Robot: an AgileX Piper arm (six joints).
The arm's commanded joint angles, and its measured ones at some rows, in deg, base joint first. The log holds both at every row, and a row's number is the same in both.
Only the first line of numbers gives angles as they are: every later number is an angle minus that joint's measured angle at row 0.
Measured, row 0: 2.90, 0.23, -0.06, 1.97, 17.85, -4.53
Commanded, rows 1 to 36: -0.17, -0.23, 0.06, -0.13, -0.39, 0.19; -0.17, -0.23, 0.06, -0.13, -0.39, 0.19; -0.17, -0.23, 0.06, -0.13, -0.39, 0.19; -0.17, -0.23, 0.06, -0.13, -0.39, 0.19; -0.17, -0.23, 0.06, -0.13, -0.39, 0.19; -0.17, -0.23, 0.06, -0.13, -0.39, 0.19; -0.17, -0.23, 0.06, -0.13, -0.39, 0.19; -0.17, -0.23, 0.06, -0.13, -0.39, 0.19; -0.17, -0.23, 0.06, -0.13, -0.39, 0.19; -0.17, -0.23, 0.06, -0.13, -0.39, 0.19; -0.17, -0.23, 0.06, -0.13, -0.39, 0.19; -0.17, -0.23, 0.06, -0.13, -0.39, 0.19; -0.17, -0.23, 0.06, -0.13, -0.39, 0.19; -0.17, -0.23, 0.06, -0.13, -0.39, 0.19; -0.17, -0.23, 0.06, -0.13, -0.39, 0.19; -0.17, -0.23, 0.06, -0.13, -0.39, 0.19; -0.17, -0.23, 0.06, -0.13, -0.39, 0.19; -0.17, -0.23, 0.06, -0.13, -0.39, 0.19; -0.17, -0.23, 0.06, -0.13, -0.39, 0.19; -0.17, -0.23, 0.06, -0.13, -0.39, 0.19; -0.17, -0.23, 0.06, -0.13, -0.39, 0.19; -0.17, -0.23, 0.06, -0.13, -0.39, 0.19; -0.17, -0.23, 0.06, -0.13, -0.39, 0.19; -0.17, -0.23, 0.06, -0.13, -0.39, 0.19; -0.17, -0.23, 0.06, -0.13, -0.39, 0.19; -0.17, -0.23, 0.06, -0.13, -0.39, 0.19; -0.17, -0.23, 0.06, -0.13, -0.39, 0.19; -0.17, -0.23, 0.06, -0.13, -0.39, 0.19; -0.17, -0.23, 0.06, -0.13, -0.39, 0.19; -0.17, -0.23, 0.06, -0.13, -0.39, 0.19; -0.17, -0.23, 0.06, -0.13, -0.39, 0.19; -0.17, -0.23, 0.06, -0.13, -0.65, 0.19; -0.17, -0.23, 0.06, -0.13, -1.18, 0.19; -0.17, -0.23, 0.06, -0.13, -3.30, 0.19; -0.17, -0.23, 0.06, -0.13, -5.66, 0.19; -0.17, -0.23, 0.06, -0.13, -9.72, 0.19
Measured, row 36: 0.00, 0.00, 0.00, 0.00, -1.07, 0.22
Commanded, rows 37 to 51: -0.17, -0.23, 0.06, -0.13, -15.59, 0.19; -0.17, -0.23, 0.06, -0.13, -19.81, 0.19; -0.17, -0.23, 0.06, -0.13, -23.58, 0.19; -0.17, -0.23, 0.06, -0.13, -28.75, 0.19; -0.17, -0.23, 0.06, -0.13, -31.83, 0.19; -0.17, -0.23, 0.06, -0.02, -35.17, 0.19; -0.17, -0.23, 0.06, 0.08, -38.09, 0.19; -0.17, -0.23, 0.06, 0.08, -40.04, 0.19; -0.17, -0.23, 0.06, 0.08, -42.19, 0.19; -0.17, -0.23, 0.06, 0.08, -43.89, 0.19; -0.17, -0.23, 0.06, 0.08, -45.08, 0.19; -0.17, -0.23, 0.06, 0.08, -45.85, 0.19; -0.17, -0.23, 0.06, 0.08, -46.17, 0.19; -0.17, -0.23, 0.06, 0.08, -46.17, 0.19; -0.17, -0.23, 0.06, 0.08, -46.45, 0.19
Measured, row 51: 0.00, 0.00, 0.00, 0.00, -43.76, 0.22
